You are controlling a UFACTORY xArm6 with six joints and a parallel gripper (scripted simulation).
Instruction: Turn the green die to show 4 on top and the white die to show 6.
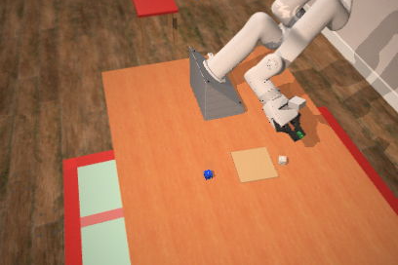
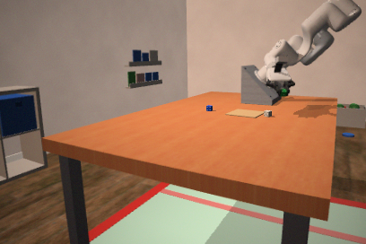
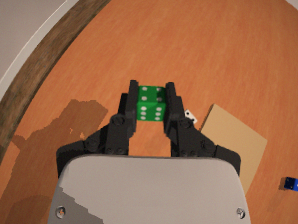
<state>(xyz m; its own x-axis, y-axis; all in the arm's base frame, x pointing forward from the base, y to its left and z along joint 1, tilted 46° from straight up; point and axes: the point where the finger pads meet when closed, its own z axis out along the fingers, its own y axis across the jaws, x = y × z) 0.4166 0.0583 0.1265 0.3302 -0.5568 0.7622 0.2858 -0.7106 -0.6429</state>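
My hand is 10 cm above the white die, 6 cm to the left of it and 2 cm short of it. Round my hand: tan mat (16 cm to the right, 11 cm below, 1 cm behind); then green die (1 cm below, 1 cm ahead); then blue die (34 cm to the right, 10 cm below, 3 cm behind).
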